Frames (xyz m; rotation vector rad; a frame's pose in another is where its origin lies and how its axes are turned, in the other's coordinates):
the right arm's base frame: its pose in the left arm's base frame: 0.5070 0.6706 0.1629 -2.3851 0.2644 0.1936
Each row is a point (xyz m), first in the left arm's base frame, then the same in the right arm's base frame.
Working: the left arm's base frame: its pose in the right arm's base frame: -0.3650 0.7128 -0.3032 2.3851 -0.2644 -0.1936

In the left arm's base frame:
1: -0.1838 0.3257 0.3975
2: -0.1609 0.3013 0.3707
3: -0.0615 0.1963 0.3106
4: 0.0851 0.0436 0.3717
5: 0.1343 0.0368 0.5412
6: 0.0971 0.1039 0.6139
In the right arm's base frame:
1: -0.6715 0.2649 -0.3607
2: -0.6404 0.2943 -0.3591
3: -0.5171 0.3848 -0.3930
4: -0.3675 0.4197 -0.5509
5: -0.3550 0.3027 -0.6827
6: -0.4155 0.2162 -0.6878

